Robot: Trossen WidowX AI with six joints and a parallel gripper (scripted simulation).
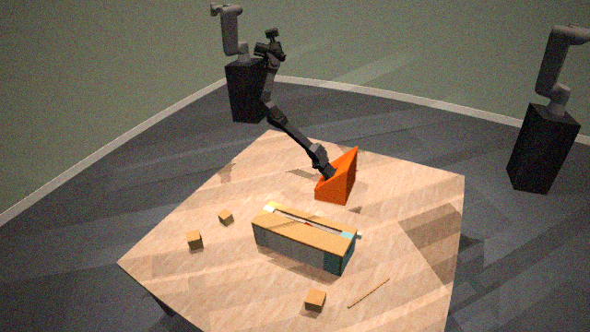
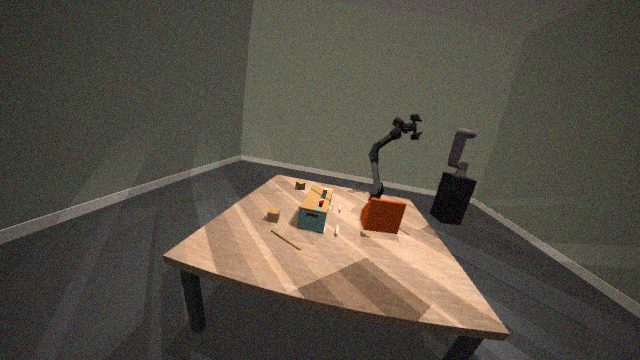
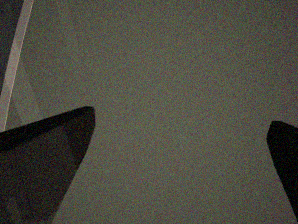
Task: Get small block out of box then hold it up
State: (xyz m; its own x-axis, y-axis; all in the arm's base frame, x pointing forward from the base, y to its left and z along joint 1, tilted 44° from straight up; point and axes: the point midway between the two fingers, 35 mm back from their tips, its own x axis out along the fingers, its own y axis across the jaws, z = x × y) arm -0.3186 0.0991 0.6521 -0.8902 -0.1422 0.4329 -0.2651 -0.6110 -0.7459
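The long box is 68 cm ahead of my gripper tip, 60 cm below it and 39 cm to the left of it. Also, from my gripper tip: thin stick 85 cm ahead, 68 cm to the left, 65 cm below; red block 69 cm ahead, 57 cm below, 38 cm to the left.
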